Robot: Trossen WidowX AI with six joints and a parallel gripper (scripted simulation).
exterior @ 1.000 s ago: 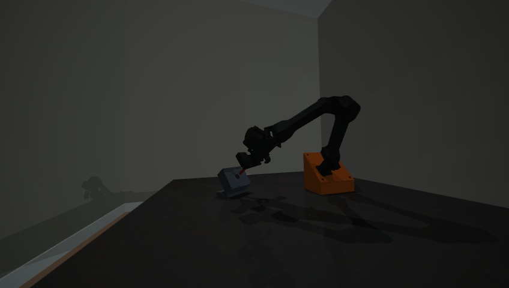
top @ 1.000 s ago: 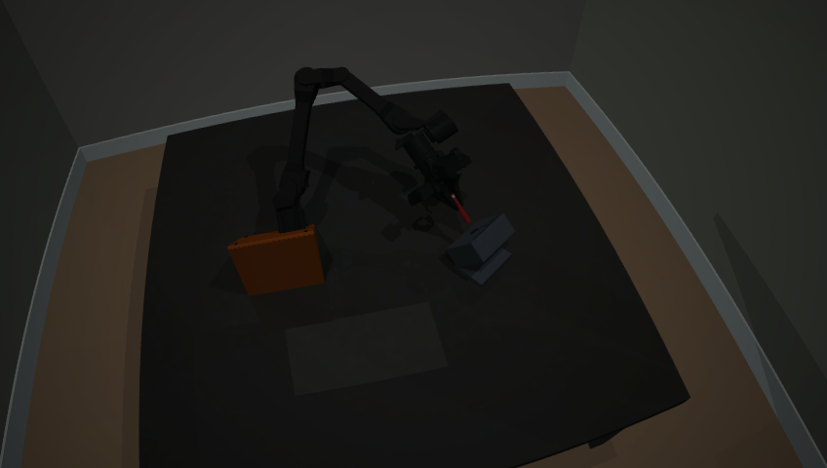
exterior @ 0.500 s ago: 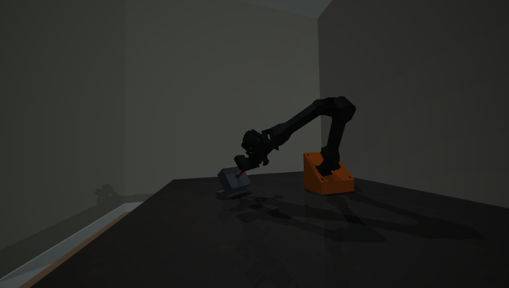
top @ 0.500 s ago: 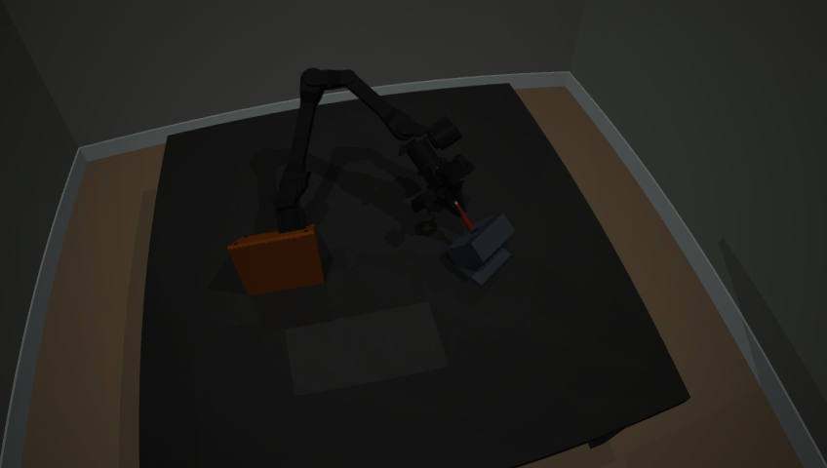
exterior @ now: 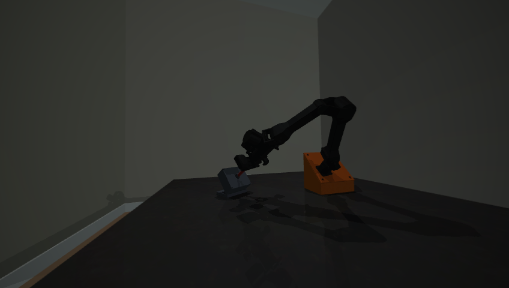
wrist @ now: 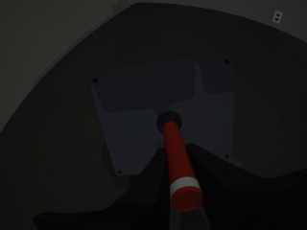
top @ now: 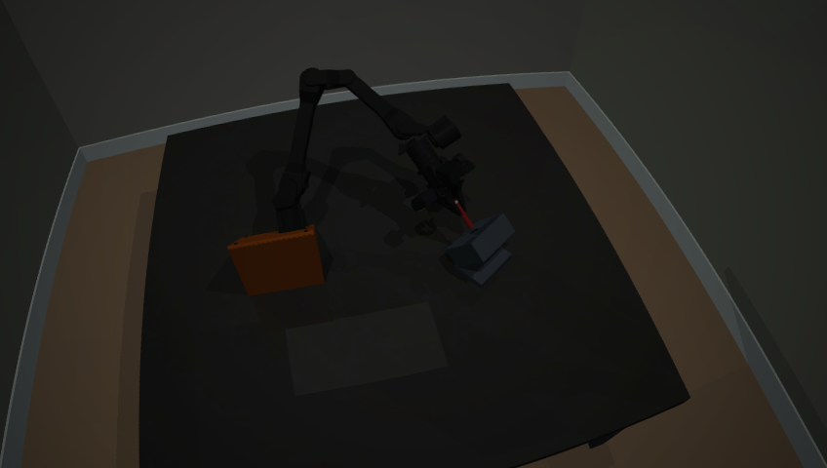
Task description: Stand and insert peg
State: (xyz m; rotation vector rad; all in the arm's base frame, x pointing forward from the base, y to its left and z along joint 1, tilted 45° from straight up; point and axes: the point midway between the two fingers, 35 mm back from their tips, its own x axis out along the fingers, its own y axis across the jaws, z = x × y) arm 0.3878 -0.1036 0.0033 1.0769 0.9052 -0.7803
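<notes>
My gripper tip is now 50 mm to the left of the sloped panel, 50 mm above it and 30 mm short of it. From my gripper tip the other things lie so: red peg 10 mm to the left, 10 mm behind, 10 mm above.
</notes>
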